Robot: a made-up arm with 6 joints.
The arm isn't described. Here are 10 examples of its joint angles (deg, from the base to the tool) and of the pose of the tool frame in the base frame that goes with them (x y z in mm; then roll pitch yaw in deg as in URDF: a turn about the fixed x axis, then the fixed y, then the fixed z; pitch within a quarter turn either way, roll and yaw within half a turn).
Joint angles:
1: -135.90 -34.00 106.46 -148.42 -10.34 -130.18
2: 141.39 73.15 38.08 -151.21 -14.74 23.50
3: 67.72 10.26 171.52 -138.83 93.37 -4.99
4: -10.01 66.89 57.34 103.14 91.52 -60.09
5: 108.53 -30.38 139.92 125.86 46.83 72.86
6: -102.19 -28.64 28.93 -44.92 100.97 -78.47
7: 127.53 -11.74 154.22 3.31 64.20 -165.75
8: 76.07 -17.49 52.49 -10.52 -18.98 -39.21
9: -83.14 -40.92 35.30 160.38 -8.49 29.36
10: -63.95 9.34 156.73 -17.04 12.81 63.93
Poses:
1: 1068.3 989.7 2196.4 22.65 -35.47 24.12
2: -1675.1 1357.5 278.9 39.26 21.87 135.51
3: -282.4 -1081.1 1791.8 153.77 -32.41 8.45
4: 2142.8 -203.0 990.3 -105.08 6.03 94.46
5: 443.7 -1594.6 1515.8 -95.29 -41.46 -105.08
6: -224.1 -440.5 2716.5 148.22 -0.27 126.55
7: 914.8 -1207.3 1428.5 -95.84 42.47 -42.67
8: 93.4 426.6 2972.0 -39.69 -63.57 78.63
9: -21.1 -108.2 2905.0 124.10 -71.41 -124.66
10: -508.7 1096.1 2067.1 48.77 -19.30 106.79
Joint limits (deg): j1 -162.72..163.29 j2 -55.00..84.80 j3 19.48..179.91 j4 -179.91..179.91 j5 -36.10..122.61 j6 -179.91..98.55
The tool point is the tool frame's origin. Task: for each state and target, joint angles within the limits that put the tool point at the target. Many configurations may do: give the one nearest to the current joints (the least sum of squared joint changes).
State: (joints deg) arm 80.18 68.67 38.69 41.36 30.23 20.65
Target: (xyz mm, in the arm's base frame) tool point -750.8 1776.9 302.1
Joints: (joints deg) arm 107.33 61.61 19.48 64.71 79.53 16.15
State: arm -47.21 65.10 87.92 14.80 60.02 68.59
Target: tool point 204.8 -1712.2 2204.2
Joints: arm -85.82 75.91 112.32 11.44 81.43 65.11
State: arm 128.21 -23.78 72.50 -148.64 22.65 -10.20
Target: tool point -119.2 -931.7 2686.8
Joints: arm 78.26 -37.54 79.26 -153.51 25.65 -11.60
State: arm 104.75 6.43 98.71 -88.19 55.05 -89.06
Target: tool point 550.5 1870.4 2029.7
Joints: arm 78.25 47.24 70.76 -90.14 51.69 -89.70
